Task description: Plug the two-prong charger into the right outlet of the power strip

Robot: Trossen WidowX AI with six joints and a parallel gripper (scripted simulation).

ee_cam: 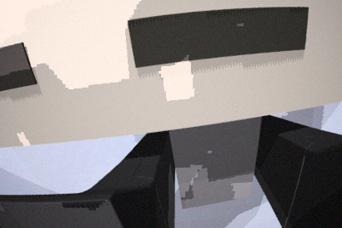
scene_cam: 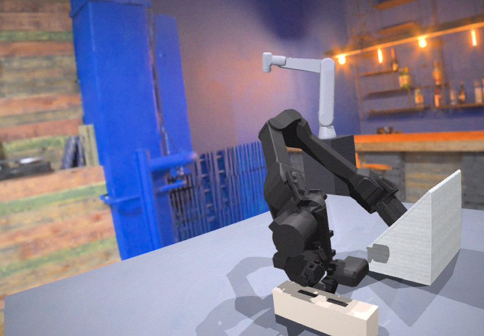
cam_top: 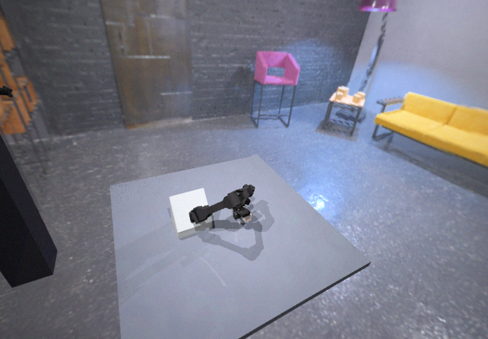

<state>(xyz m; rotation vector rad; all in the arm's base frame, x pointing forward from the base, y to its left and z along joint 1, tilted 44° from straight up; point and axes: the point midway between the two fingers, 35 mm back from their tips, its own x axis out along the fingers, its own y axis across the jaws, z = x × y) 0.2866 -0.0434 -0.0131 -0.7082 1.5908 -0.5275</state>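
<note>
My gripper tip is 2 cm short of the dark grey charger and 1 cm below it.
</note>
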